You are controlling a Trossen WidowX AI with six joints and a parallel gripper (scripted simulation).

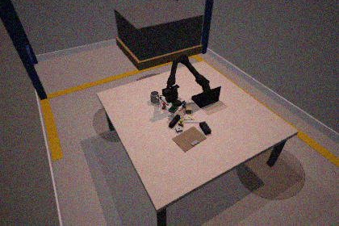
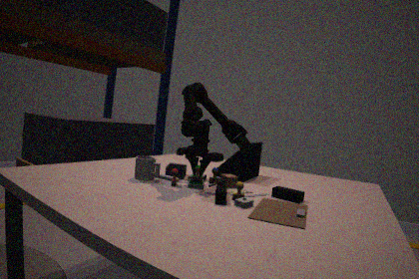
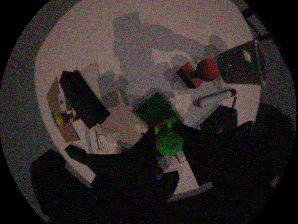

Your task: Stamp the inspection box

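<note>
Now: gripper tip 4 cm above the green-topped box. Also, from my gripper tip: green-knobbed stamp (right at my gripper tip); long dark block (14 cm to the left, 9 cm ahead, 3 cm below); red-topped stamp (7 cm to the right, 6 cm ahead, 2 cm below).
</note>
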